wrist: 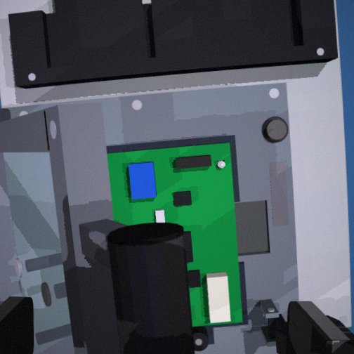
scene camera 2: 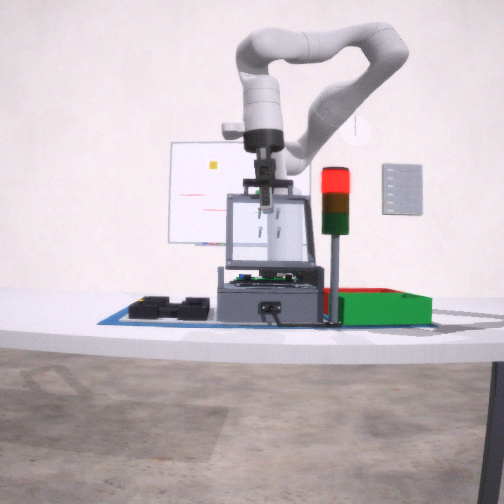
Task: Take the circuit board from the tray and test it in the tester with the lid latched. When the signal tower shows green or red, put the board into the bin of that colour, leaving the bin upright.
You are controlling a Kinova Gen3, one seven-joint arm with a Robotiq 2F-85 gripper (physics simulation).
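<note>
The green circuit board (scene camera 2: 255, 278) (wrist: 215, 220) lies in the grey tester (scene camera 2: 240, 305) (wrist: 200, 120). The tester's clear, grey-framed lid (scene camera 2: 229, 230) (wrist: 82, 165) is raised and tilted; in the wrist view it stands over the board's left side. My gripper (scene camera 2: 266, 206) (wrist: 160, 328) is open at the top of the lid, with the black lid handle (scene camera 2: 300, 183) (wrist: 150, 285) showing between its spread fingers, not gripped. The handle hides part of the board. The signal tower (scene camera 2: 335, 180) shows bright red; its amber and green parts are dark.
The black board tray (scene camera 2: 145, 308) (wrist: 175, 45) is left of the tester in the scene view. The green bin (scene camera 2: 385, 309) stands upright at the right, with the red bin (scene camera 2: 350, 291) behind it. The tower's pole (scene camera 2: 335, 275) rises between tester and green bin.
</note>
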